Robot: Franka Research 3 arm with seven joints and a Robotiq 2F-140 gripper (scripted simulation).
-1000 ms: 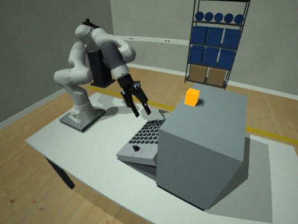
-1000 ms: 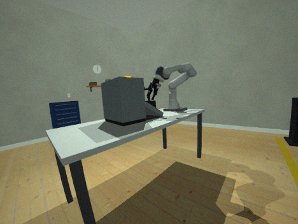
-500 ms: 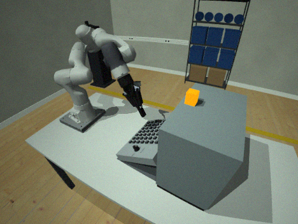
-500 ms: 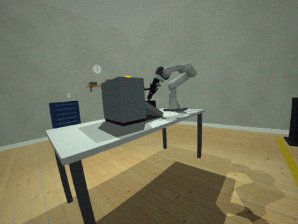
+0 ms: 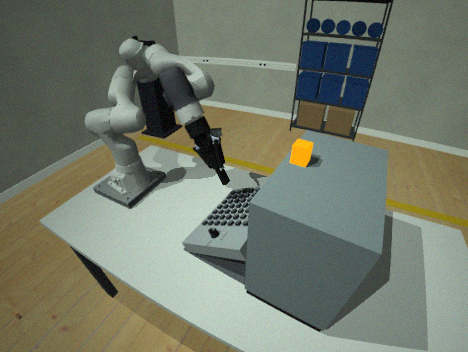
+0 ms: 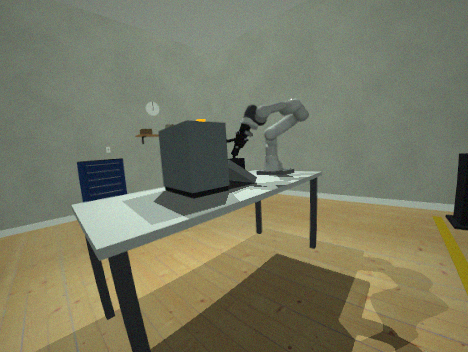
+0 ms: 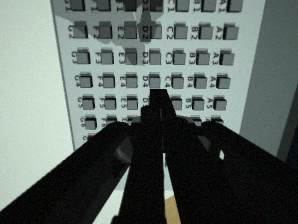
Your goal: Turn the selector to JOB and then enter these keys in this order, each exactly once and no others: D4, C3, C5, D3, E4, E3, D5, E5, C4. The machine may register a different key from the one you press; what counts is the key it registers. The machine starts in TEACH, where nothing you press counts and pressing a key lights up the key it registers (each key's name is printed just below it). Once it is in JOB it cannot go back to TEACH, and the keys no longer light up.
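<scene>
Now: hand 100 mm short of the key, 10 mm to the left of it and 100 mm above it. From my hand the other things lie so: selector knob (50 mm ahead, 170 mm to the right, 100 mm below).
</scene>
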